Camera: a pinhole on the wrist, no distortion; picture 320 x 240 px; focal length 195.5 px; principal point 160.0 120.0 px. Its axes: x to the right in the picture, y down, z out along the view. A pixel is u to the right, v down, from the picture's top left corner.
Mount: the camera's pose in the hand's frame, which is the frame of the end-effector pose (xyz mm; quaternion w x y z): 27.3 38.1 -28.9 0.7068 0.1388 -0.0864 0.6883
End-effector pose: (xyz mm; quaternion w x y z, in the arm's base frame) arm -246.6 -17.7 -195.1 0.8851 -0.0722 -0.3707 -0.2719
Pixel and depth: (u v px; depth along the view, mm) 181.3 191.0 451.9
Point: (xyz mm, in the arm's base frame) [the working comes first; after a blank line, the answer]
In the camera's frame: 49.2 164.1 451.9

-599.2 120.6 34.1
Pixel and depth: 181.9 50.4 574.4
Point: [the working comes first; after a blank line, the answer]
In the camera's frame: 64.3 -204.5 574.4

-454.5 -34.9 359.7
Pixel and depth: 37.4 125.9 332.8
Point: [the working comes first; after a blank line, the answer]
In the camera's frame: -208.7 10.0 332.8

-506.1 -181.4 -33.8
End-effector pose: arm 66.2 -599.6 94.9 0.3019 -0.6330 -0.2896 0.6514
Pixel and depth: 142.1 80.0 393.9
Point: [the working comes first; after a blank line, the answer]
In the camera's frame: -36.1 -80.6 393.9

-259.0 -417.7 110.5
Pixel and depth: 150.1 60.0 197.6
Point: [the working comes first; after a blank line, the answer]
In the camera's frame: -10.0 -60.6 197.6

-84.8 -499.7 60.1
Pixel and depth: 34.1 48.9 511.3
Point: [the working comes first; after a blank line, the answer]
In the camera's frame: -329.3 -186.0 511.3

-263.4 -134.2 285.0
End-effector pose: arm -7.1 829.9 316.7 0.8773 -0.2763 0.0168 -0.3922
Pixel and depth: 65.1 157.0 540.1
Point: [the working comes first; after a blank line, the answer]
In the camera's frame: -262.2 102.2 540.1

-196.9 850.5 842.4
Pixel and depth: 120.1 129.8 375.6
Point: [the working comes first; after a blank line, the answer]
In the camera's frame: -76.7 18.8 375.6

-14.1 868.9 656.1
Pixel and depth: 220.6 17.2 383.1
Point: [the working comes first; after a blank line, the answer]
In the camera's frame: 118.8 -201.4 383.1

278.1 831.6 652.5
